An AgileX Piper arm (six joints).
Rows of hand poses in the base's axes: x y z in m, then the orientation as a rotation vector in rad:
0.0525 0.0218 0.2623 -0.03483 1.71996 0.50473
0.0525 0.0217 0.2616 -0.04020 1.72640 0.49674
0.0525 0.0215 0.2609 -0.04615 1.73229 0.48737
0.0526 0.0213 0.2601 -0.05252 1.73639 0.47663
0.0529 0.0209 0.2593 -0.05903 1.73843 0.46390
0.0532 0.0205 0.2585 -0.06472 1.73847 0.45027
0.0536 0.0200 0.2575 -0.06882 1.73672 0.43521
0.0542 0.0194 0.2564 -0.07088 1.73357 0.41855
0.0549 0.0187 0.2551 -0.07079 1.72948 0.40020
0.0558 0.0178 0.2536 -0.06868 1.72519 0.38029
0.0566 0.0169 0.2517 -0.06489 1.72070 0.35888
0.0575 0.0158 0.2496 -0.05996 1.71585 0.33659
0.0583 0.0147 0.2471 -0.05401 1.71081 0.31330
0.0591 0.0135 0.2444 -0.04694 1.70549 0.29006
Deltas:
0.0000 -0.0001 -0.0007 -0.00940 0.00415 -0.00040
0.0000 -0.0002 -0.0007 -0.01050 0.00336 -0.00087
0.0001 -0.0002 -0.0008 -0.01126 0.00141 -0.00155
0.0003 -0.0004 -0.0008 -0.01224 -0.00084 -0.00278
0.0003 -0.0004 -0.0008 -0.01202 -0.00271 -0.00401
0.0004 -0.0005 -0.0010 -0.01177 -0.00435 -0.00603
0.0006 -0.0006 -0.0011 -0.01148 -0.00556 -0.00841
0.0007 -0.0007 -0.0013 -0.01127 -0.00632 -0.01088
0.0009 -0.0009 -0.0015 -0.01118 -0.00636 -0.01314
0.0008 -0.0009 -0.0019 -0.01124 -0.00642 -0.01514
0.0009 -0.0011 -0.0021 -0.01116 -0.00662 -0.01645
0.0008 -0.0011 -0.0025 -0.01125 -0.00667 -0.01773
0.0008 -0.0012 -0.0027 -0.01058 -0.00668 -0.01849

